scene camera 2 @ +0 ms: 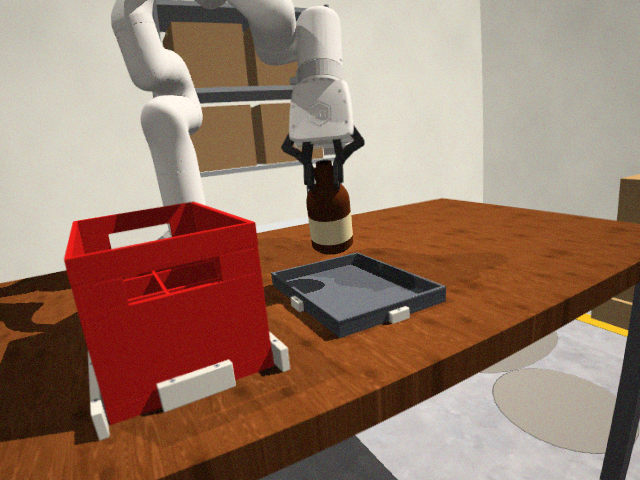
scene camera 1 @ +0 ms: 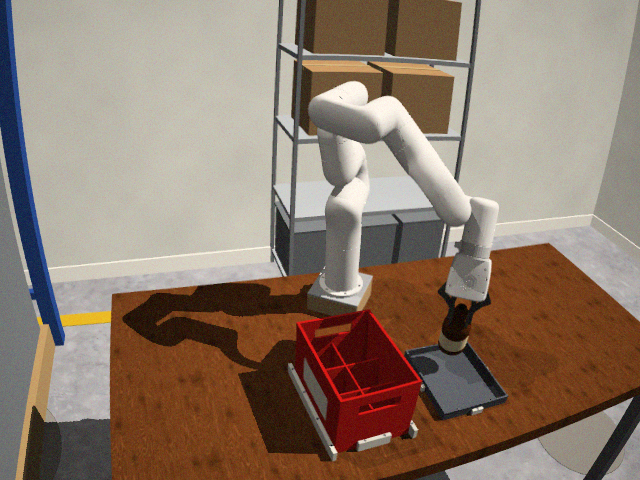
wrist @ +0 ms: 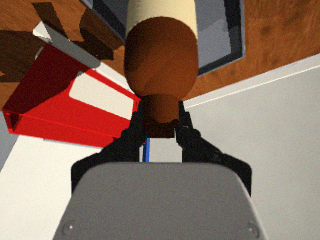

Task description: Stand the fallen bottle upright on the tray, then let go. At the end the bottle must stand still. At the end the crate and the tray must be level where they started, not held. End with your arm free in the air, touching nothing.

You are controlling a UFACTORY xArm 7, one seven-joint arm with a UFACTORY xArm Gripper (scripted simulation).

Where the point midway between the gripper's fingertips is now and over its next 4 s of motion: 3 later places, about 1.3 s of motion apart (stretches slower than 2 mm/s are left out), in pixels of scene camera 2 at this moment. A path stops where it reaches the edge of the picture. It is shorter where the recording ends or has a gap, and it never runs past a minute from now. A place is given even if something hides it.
The gripper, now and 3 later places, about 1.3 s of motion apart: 324, 188; 326, 213; 327, 221; 325, 199
